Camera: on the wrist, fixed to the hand. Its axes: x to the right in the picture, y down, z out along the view.
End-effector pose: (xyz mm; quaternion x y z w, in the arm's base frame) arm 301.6 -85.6 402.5 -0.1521 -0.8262 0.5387 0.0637
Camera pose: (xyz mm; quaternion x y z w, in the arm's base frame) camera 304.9 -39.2 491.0 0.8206 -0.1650 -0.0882 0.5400
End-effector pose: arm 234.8 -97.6 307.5 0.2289 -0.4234 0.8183 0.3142
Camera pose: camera 266.2 -2.7 304.3 0.4085 0.2093 -0.3254 0.8267
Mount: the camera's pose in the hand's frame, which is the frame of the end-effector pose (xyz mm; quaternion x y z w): 6.5 -62.6 -77.7 0.0274 -0.0070 0.9996 0.0016
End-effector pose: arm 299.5 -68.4 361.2 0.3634 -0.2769 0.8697 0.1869
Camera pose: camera 287.0 29.0 342.4 0.2650 0.3412 -0.1933 0.8809
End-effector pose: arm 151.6 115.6 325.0 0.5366 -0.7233 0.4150 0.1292
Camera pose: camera 184.3 163.7 406.4 0.7157 0.5271 -0.1459 0.4344
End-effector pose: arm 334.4 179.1 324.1 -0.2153 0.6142 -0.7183 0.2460
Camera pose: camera 276.2 243.2 374.1 0.6153 0.1948 0.2294 0.7286
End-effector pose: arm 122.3 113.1 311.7 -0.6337 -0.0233 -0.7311 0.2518
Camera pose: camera 25.9 138.1 320.4 -0.0225 0.6116 0.2556 0.7484
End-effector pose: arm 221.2 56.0 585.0 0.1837 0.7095 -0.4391 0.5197
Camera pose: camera 129.0 83.7 612.0 0.7207 -0.1982 0.4981 0.4397
